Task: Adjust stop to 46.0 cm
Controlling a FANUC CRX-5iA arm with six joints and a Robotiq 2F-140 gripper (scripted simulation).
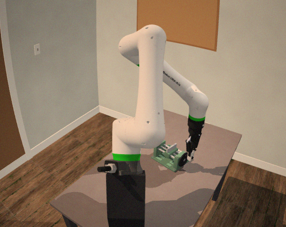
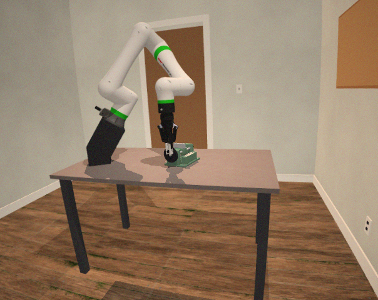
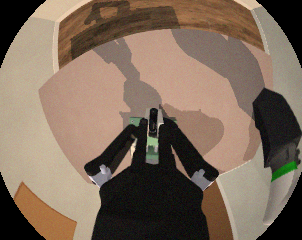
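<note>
Now: hand 20 mm to the right of the black handwheel and 20 mm above it. From my hand the other things lie so: green stop fixture 140 mm to the left, 30 mm below.
</note>
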